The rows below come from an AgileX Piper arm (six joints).
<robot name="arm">
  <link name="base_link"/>
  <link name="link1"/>
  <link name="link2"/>
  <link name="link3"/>
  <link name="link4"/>
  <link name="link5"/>
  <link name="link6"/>
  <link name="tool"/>
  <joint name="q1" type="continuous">
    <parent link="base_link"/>
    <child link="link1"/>
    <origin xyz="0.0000 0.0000 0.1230"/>
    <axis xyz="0 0 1"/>
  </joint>
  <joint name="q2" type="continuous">
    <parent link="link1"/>
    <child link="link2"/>
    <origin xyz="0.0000 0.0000 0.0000"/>
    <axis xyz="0 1 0"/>
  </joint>
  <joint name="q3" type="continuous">
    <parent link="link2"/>
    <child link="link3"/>
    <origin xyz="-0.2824 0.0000 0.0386"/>
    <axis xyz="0 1 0"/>
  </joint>
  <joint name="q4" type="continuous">
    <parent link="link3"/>
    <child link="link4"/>
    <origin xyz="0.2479 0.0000 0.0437"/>
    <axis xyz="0.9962 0 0.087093"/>
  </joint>
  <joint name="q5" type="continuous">
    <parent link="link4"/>
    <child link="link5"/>
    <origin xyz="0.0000 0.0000 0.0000"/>
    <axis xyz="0 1 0"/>
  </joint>
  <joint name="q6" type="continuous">
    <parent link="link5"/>
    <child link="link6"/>
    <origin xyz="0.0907 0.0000 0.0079"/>
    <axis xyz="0.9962 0 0.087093"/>
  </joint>
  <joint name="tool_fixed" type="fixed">
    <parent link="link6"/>
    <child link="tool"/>
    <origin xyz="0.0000 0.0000 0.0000" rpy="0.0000 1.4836 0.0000"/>
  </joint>
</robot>
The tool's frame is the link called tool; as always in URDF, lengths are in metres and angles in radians. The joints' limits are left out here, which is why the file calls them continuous.
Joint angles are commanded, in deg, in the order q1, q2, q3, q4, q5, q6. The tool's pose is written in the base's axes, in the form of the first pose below.
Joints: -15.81, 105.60, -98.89, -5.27, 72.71, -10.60
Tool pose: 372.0 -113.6 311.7 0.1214 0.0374 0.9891 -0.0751
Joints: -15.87, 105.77, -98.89, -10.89, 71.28, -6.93
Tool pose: 372.3 -122.8 312.4 0.1244 0.0598 0.9831 -0.1203
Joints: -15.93, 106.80, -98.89, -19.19, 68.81, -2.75
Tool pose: 375.9 -136.3 309.6 0.1281 0.0772 0.9711 -0.1863
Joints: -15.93, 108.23, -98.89, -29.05, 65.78, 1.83
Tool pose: 381.7 -150.9 306.8 0.1360 0.0861 0.9516 -0.2617
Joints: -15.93, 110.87, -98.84, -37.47, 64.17, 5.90
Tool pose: 389.8 -163.1 294.8 0.1271 0.0877 0.9346 -0.3204
